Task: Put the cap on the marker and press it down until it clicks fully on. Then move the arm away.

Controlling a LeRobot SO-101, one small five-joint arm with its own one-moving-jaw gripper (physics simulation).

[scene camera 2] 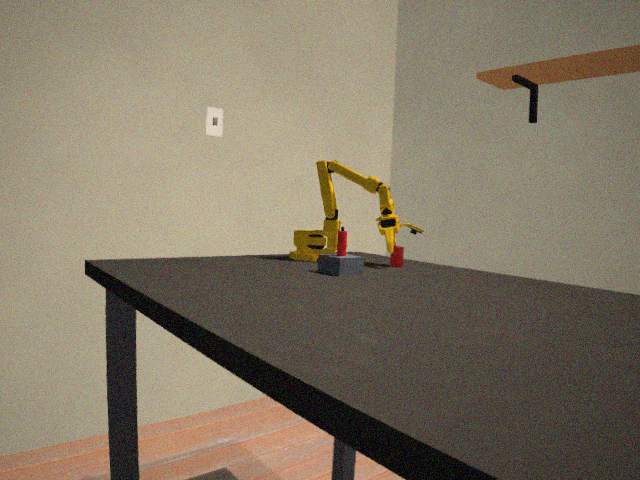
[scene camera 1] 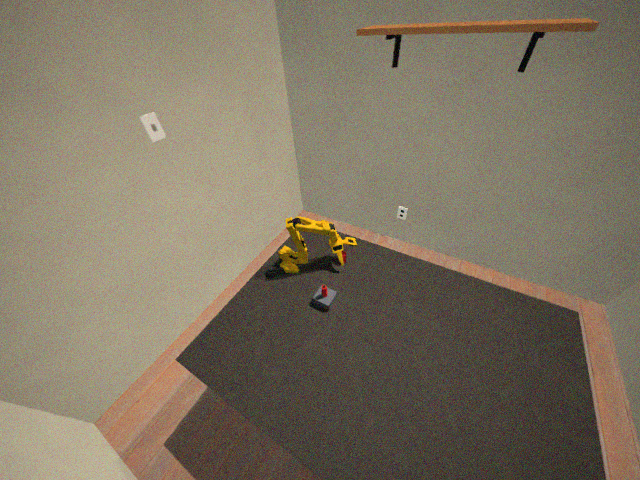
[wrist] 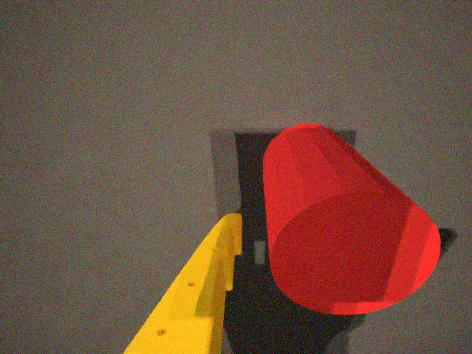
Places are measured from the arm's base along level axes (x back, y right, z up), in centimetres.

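Pixels of known places: end effector, tool point: (scene camera 2: 393, 255) (scene camera 1: 339, 253) (wrist: 241, 228); arm's base, origin of the base link: (scene camera 2: 317, 260) (scene camera 1: 297, 265).
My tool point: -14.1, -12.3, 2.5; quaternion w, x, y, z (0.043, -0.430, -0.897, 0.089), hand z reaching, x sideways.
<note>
Ahead of a thing's pixels: the offset from my tool point to its middle, as dx, dy, dz. Level surfaces: height alone.
The red marker @(-5.0, +21.7, +4.1) (scene camera 1: 324, 291) (scene camera 2: 342, 243) stands upright in a grey block @(-5.0, +21.7, -0.7) (scene camera 1: 329, 296) (scene camera 2: 340, 265), with its dark tip bare on top in scene view 2. The cap, a wider red cylinder @(-2.1, +1.1, -0.1) (scene camera 1: 344, 255) (scene camera 2: 397, 257) (wrist: 330, 225), stands upright on the table, apart from the block. My gripper (scene camera 1: 348, 253) (scene camera 2: 406, 241) is open, its moving jaw swung far out. In the wrist view the notched fixed jaw (wrist: 200, 280) shows left of the cap, with a narrow gap between them in the picture. The moving jaw does not show there. The marker does not show in the wrist view.
The yellow arm (scene camera 1: 297, 242) (scene camera 2: 324, 191) stands at the table's far corner, near the walls. The dark table @(dz -2.5) (scene camera 1: 413, 361) (scene camera 2: 361, 320) carries the arm, block and cap. A wooden shelf (scene camera 1: 475, 27) (scene camera 2: 568, 66) hangs high on the wall.
</note>
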